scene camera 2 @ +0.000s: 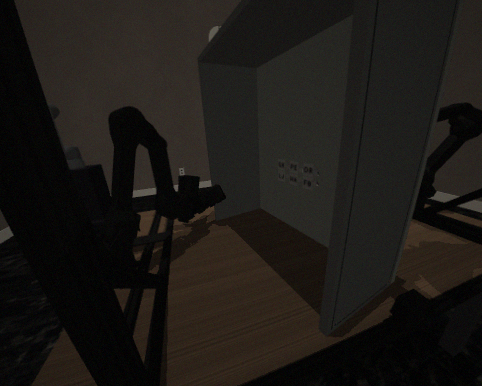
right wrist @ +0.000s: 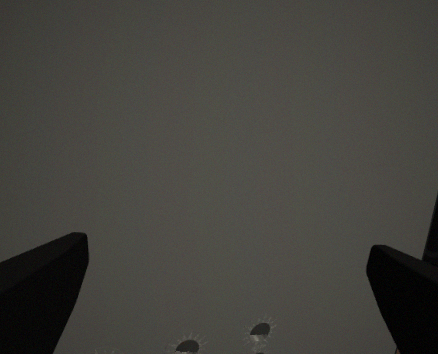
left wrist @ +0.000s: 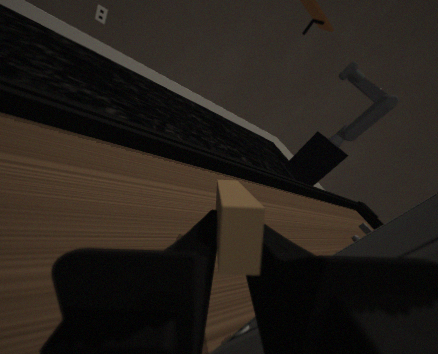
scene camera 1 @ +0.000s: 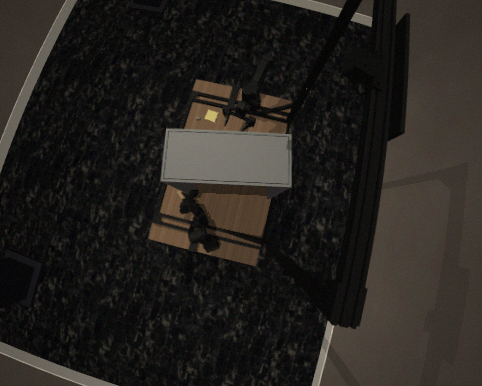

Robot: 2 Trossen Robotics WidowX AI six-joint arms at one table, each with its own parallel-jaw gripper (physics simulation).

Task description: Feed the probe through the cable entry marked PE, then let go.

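Places are measured from the left arm's base along level axes (x ahead, y left, z up), in millimetres.
Where they show: left gripper, fingertip midpoint: (scene camera 2: 210, 200) (left wrist: 227, 217) (scene camera 1: 181, 193); right gripper, fingertip midpoint: (right wrist: 231, 254) (scene camera 1: 232, 129); left arm's base, origin of the base link: (scene camera 1: 213, 244); right arm's base, origin of the base link: (scene camera 1: 253, 107).
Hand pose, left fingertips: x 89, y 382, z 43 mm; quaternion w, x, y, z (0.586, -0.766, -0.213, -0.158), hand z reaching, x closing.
Each offset is from my left fingertips to the top centre of the thing. "spot": to the spot under its first point. Level surfaces: height alone.
My left gripper (scene camera 1: 190, 194) (scene camera 2: 220, 192) (left wrist: 227, 217) is shut on the probe, whose tan block-like part {dx -6, dy -11, dz +40 mm} (left wrist: 241, 235) shows between the fingertips. It is in front of the open side of the grey cabinet {dx +293, dy -164, dz +500 mm} (scene camera 1: 227, 157) (scene camera 2: 385, 150), near its far side wall in scene camera 2, well apart from the labelled back panel. The PE label {spot: dx +331, dy -62, dz +149 mm} (scene camera 2: 293, 168) is in the upper row there, between two other labels; its entry is too dark to make out. My right gripper (scene camera 1: 237, 122) (right wrist: 231, 254) is open and empty, facing a grey panel {spot: dx +353, dy -61, dz +293 mm} (right wrist: 220, 150) with two round holes near the bottom edge.
A yellow square {spot: dx +525, dy +272, dz -52 mm} (scene camera 1: 211, 116) and a small grey object {dx +447, dy +330, dz -47 mm} (scene camera 1: 198, 118) lie on the wooden table {dz -62 mm} (scene camera 1: 240, 210) (scene camera 2: 225, 310) behind the cabinet. The cabinet's side walls and top bound its inside. Dark frame bars cross the table near both arms.
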